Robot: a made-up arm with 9 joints. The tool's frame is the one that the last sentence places.
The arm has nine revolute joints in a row. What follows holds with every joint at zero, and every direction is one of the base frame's. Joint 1 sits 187 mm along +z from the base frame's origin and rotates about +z. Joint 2 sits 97.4 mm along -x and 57 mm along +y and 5.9 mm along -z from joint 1 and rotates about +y. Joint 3 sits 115.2 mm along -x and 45.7 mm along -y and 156.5 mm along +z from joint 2 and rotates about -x. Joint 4 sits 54.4 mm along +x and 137.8 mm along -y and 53.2 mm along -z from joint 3 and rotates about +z. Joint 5 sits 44.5 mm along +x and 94.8 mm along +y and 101 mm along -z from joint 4 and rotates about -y. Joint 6 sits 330.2 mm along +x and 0.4 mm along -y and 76.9 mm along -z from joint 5 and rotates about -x. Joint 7 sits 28.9 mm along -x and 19.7 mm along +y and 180.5 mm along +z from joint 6 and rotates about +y. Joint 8 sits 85.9 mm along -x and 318.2 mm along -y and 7.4 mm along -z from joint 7 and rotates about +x. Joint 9 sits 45.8 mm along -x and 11.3 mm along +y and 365.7 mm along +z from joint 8 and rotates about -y. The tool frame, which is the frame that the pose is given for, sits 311.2 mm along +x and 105.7 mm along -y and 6.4 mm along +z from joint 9; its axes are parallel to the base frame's.
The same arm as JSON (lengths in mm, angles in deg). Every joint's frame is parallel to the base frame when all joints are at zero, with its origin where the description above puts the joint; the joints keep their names.
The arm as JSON. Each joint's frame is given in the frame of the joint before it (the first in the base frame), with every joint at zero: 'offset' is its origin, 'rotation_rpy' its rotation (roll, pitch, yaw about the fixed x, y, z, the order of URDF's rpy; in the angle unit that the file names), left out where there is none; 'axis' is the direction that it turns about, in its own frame. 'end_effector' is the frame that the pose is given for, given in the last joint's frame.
{
  "length_unit": "mm",
  "angle_unit": "deg",
  "chain": [
    {
      "id": "joint 1",
      "offset": [
        0.0,
        0.0,
        187.0
      ],
      "axis": "+z"
    },
    {
      "id": "joint 2",
      "offset": [
        -97.4,
        57.0,
        -5.9
      ],
      "axis": "+y"
    },
    {
      "id": "joint 3",
      "offset": [
        -115.2,
        -45.7,
        156.5
      ],
      "axis": "-x"
    },
    {
      "id": "joint 4",
      "offset": [
        54.4,
        -137.8,
        -53.2
      ],
      "axis": "+z"
    },
    {
      "id": "joint 5",
      "offset": [
        44.5,
        94.8,
        -101.0
      ],
      "axis": "-y"
    },
    {
      "id": "joint 6",
      "offset": [
        330.2,
        -0.4,
        -76.9
      ],
      "axis": "-x"
    },
    {
      "id": "joint 7",
      "offset": [
        -28.9,
        19.7,
        180.5
      ],
      "axis": "+y"
    },
    {
      "id": "joint 8",
      "offset": [
        -85.9,
        -318.2,
        -7.4
      ],
      "axis": "+x"
    },
    {
      "id": "joint 9",
      "offset": [
        -45.8,
        11.3,
        365.7
      ],
      "axis": "-y"
    }
  ],
  "end_effector": {
    "offset": [
      311.2,
      -105.7,
      6.4
    ]
  }
}

